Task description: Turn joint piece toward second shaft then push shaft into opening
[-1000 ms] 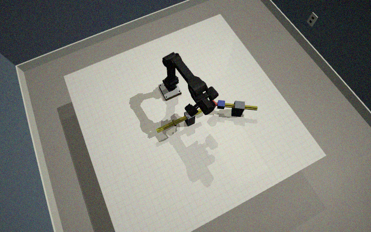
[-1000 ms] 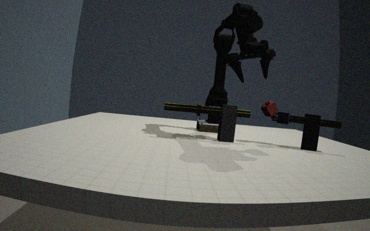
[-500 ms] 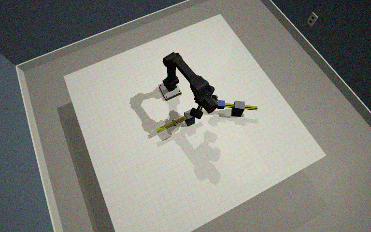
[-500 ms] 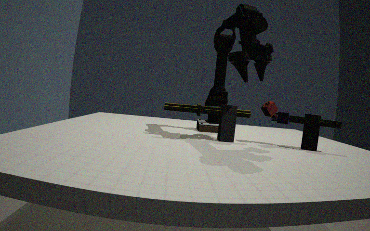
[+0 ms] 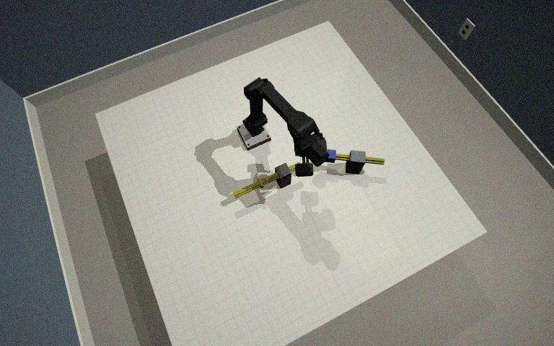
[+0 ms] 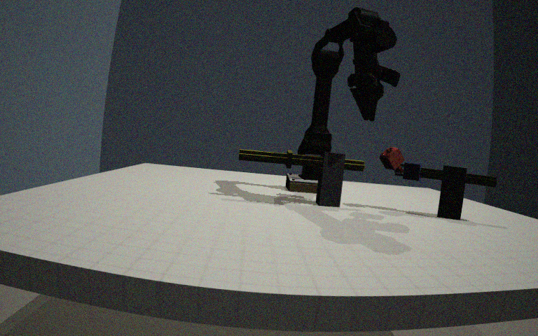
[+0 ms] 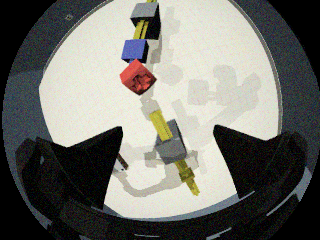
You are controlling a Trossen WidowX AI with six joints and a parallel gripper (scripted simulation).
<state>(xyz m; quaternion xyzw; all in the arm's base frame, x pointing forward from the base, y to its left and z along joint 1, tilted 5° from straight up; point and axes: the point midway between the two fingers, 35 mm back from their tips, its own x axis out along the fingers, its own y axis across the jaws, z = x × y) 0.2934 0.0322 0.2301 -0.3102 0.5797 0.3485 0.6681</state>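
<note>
Now: the red joint piece 1 cm behind my gripper tip, 8 cm to the left of it and 9 cm below it.
</note>
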